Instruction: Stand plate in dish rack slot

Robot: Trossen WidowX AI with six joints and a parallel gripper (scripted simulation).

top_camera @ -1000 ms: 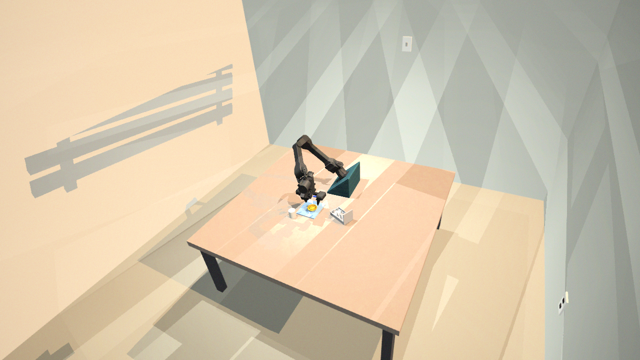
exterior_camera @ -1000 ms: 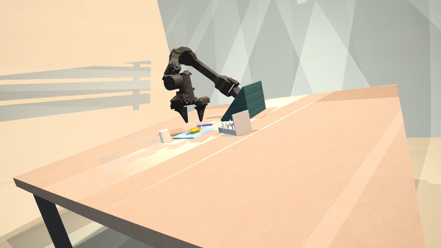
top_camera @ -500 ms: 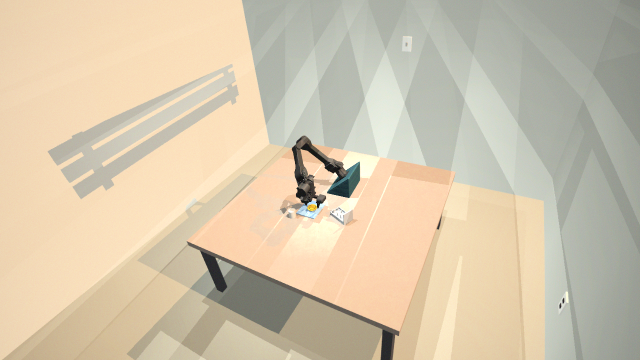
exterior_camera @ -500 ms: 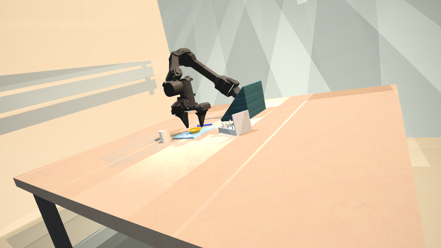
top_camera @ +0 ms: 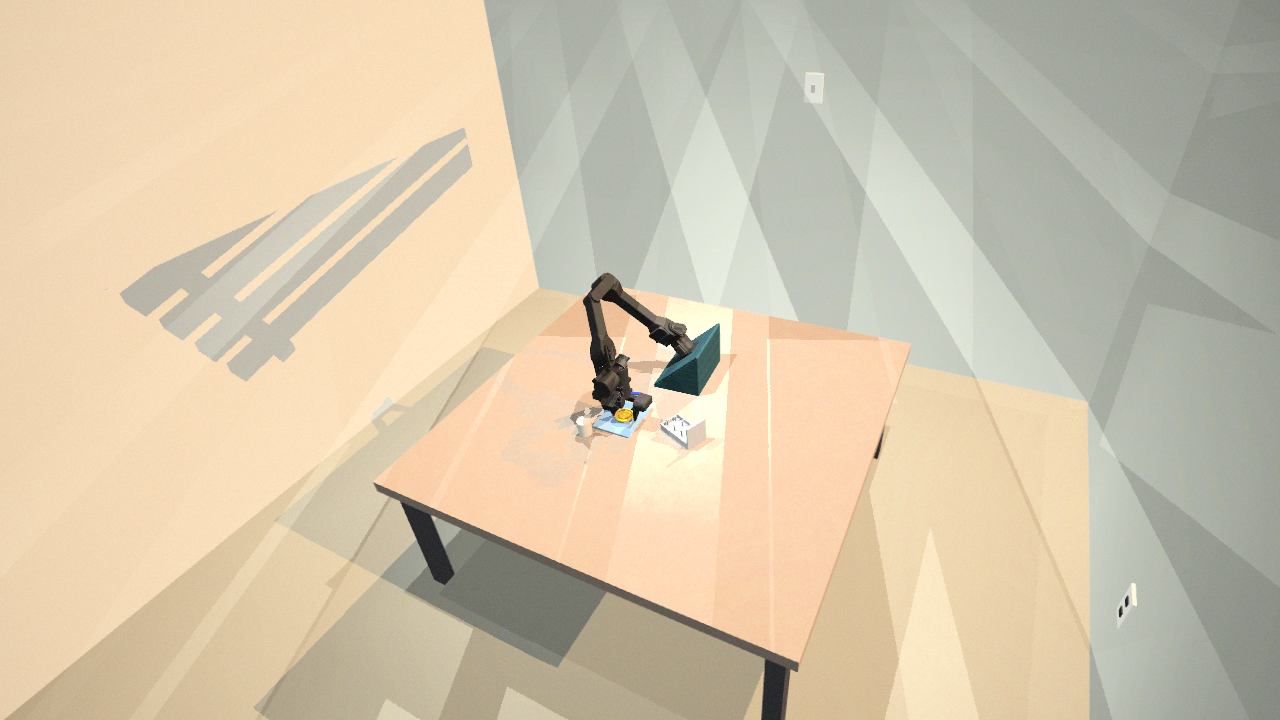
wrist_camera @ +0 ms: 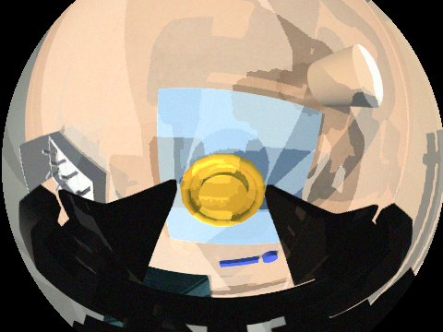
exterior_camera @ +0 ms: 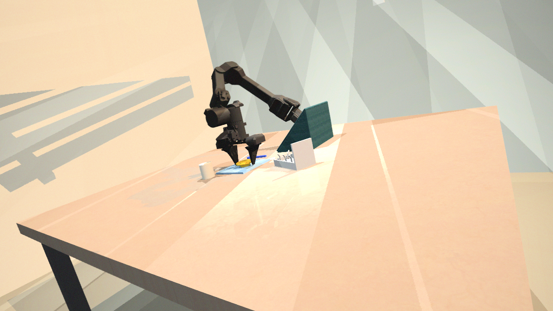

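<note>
Now: gripper tip 1 cm below the yellow plate. From my gripper tip the other things lie so: blue spoon (13 cm behind, 5 cm to the right, 1 cm below); then light blue mat (1 cm to the right, 1 cm below); then white cup (10 cm ahead, 9 cm to the right, 2 cm above).
</note>
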